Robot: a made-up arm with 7 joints.
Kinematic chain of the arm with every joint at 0, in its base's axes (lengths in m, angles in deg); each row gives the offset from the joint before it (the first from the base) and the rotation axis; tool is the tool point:
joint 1: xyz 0 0 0.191 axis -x
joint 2: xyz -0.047 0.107 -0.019 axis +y
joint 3: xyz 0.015 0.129 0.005 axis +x
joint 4: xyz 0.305 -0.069 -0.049 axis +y
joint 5: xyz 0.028 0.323 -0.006 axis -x
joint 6: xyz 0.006 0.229 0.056 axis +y
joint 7: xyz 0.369 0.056 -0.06 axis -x
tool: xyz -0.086 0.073 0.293
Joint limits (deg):
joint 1: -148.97..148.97
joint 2: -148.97..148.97
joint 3: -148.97..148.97
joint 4: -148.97..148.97
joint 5: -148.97..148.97
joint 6: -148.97..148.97
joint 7: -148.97..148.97
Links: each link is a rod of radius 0.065 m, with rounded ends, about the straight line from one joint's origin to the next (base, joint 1, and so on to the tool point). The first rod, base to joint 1, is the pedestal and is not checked.
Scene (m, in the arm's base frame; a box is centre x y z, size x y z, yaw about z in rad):
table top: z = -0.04
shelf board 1: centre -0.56 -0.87 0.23 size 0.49 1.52 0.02 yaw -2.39
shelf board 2: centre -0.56 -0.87 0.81 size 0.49 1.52 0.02 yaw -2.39
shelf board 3: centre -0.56 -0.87 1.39 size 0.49 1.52 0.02 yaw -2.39
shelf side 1: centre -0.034 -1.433 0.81 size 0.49 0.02 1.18 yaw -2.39
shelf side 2: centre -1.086 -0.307 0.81 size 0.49 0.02 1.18 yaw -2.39
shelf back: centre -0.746 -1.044 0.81 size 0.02 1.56 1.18 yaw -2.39
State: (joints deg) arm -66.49 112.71 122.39 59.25 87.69 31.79 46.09
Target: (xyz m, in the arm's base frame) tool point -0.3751 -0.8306 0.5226
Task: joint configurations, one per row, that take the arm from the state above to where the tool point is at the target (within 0.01 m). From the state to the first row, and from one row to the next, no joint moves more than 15 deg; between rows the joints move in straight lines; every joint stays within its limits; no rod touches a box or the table.
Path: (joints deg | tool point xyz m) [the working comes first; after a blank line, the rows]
Joints at the target: -148.97 148.97 47.40 39.32 92.69 24.54 55.68
Straight joint move there: touches shelf board 2.

1: -79.44 119.68 108.20 59.71 90.42 32.72 49.94 | 0.3013 0.3402 0.8807
2: -92.39 126.65 94.00 60.17 93.15 33.65 53.80 | 0.1374 0.0941 1.0093
3: -105.33 133.62 79.81 60.64 95.88 34.59 57.65 | -0.0087 -0.2090 0.9892
4: -118.28 140.59 65.62 61.10 98.61 35.52 61.51 | -0.1173 -0.4824 0.8131
5: -131.23 147.55 51.43 61.56 101.34 36.45 65.36 | -0.1774 -0.6458 0.5226
6: -140.10 148.26 49.41 50.44 97.01 30.49 60.52 | -0.2707 -0.7482 0.5305
7: -148.97 148.97 47.40 39.32 92.69 24.54 55.68 | -0.3751 -0.8306 0.5226

